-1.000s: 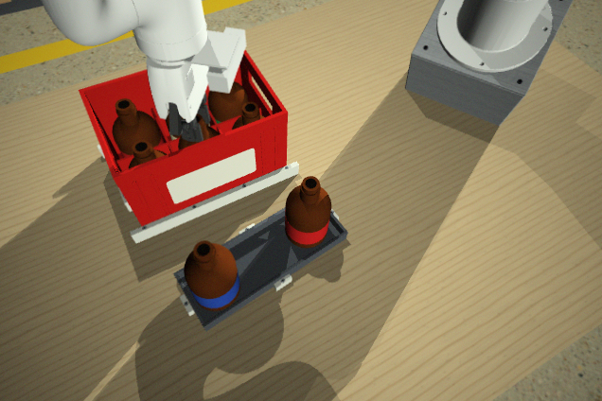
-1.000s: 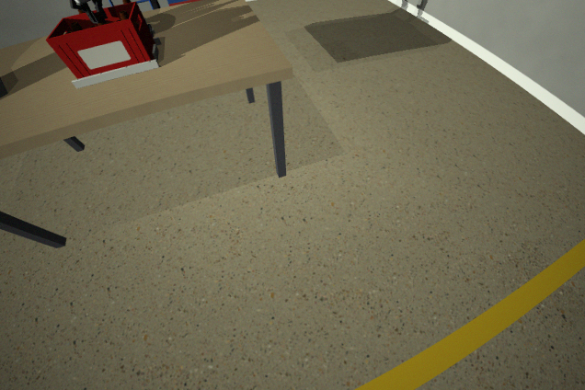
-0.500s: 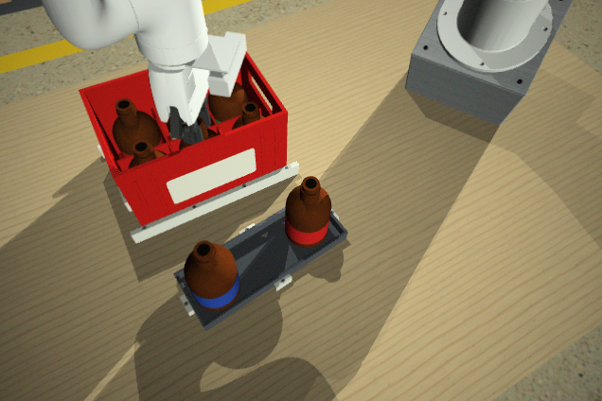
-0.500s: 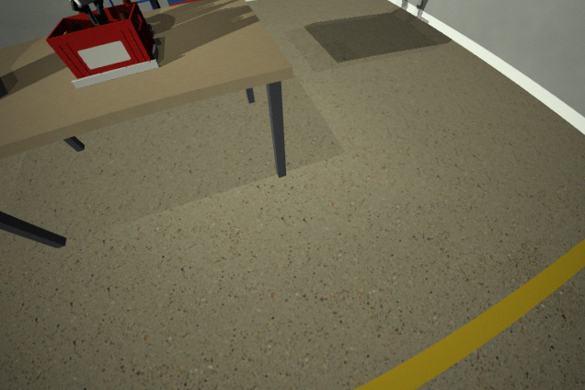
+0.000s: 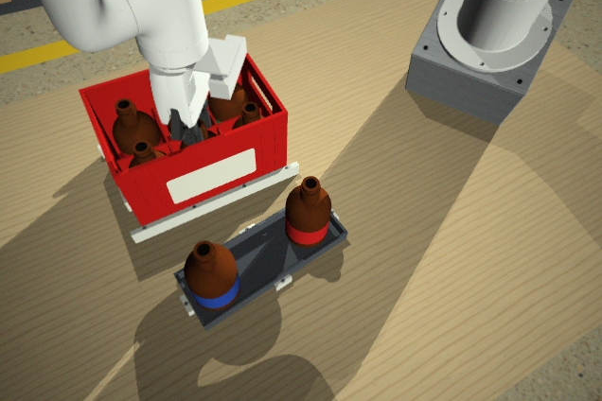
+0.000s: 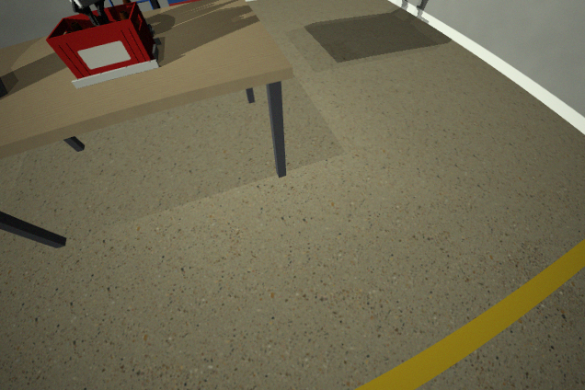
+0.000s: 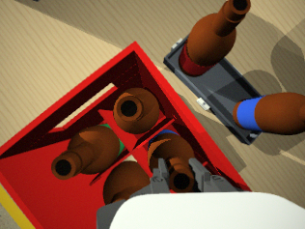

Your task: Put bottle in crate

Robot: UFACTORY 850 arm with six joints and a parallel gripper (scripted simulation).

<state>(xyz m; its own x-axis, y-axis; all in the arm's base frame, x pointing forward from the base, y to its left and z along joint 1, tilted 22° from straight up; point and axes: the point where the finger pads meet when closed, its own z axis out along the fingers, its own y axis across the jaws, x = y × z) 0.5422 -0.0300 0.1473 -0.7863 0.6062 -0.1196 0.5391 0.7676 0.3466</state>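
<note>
Now: the red crate 80 mm below my hand and 40 mm to the right of it. From my hand the other things lie so: grey tray (180 mm to the left, 150 mm below, 40 mm behind); then blue-banded bottle (200 mm to the left, 80 mm below, 50 mm ahead).
</note>
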